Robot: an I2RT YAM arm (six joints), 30 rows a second.
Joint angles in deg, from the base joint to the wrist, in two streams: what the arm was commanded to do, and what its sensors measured. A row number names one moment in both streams.
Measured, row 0:
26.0 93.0 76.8 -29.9 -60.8 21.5
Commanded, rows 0 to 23:
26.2 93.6 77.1 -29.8 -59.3 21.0
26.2 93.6 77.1 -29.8 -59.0 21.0
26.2 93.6 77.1 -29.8 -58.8 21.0
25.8 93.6 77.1 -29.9 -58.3 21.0
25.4 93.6 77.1 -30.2 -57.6 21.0
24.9 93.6 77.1 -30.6 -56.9 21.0
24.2 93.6 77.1 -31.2 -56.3 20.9
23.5 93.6 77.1 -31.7 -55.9 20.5
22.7 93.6 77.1 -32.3 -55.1 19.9
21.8 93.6 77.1 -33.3 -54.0 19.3
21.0 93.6 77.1 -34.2 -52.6 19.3
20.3 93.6 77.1 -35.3 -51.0 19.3
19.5 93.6 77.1 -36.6 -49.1 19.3
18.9 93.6 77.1 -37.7 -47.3 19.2
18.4 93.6 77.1 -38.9 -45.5 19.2
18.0 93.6 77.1 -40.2 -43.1 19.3
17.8 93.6 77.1 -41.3 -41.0 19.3
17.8 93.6 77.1 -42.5 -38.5 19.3
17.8 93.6 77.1 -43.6 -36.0 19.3
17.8 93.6 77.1 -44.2 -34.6 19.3
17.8 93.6 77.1 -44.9 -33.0 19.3
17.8 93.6 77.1 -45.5 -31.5 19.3
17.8 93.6 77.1 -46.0 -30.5 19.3
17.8 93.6 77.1 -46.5 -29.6 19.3
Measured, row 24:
17.7 93.4 76.8 -46.1 -36.3 19.5
